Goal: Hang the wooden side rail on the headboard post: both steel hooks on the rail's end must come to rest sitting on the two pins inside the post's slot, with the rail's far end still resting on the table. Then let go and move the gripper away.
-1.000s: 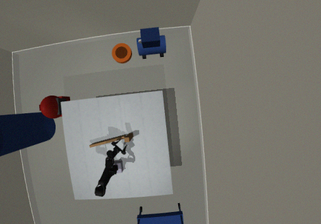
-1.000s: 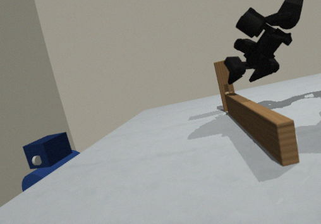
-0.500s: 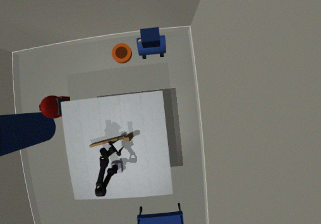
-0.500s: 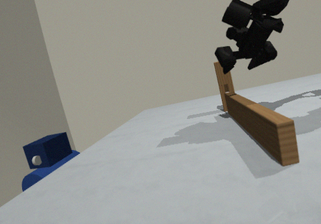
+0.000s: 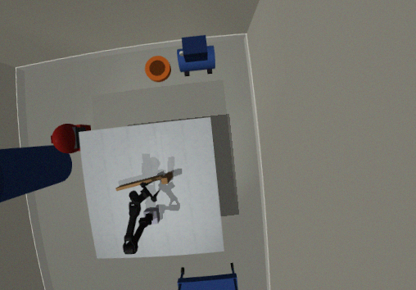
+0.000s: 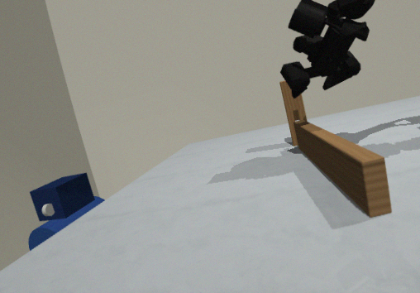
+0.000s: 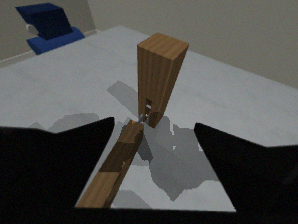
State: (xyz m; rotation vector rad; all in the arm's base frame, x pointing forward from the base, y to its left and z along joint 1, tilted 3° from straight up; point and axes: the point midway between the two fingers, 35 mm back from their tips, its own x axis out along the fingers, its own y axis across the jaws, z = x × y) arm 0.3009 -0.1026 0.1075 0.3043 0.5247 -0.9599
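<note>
My gripper tip is now 40 mm short of the headboard post, 80 mm to the left of it and 60 mm above it.
</note>
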